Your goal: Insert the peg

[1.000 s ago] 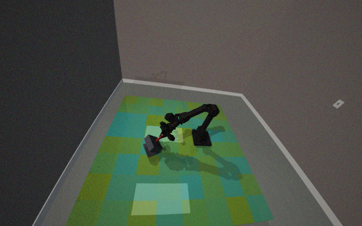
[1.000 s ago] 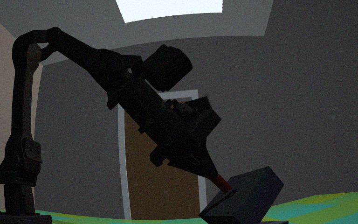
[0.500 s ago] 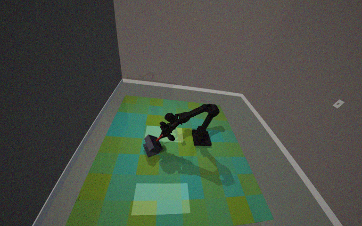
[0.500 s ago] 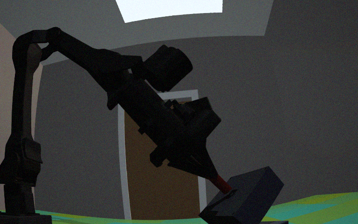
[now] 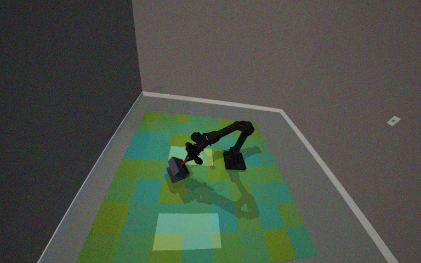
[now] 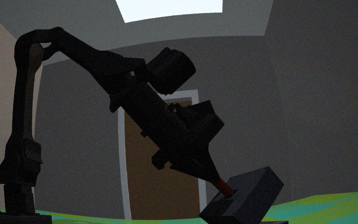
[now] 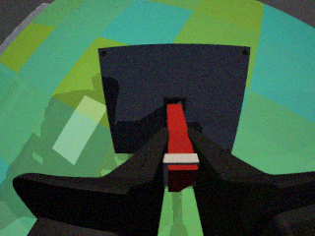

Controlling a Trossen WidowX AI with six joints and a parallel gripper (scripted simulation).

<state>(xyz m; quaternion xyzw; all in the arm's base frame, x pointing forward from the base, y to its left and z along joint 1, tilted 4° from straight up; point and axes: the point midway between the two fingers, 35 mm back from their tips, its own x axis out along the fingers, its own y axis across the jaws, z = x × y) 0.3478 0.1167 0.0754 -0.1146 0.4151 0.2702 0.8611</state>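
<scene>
My gripper tip is now 5 cm above the sloped panel, 4 cm short of it and 3 cm to the right of it. Also, from my gripper tip: red peg: 1 cm to the right, 1 cm behind, 1 cm above.
</scene>
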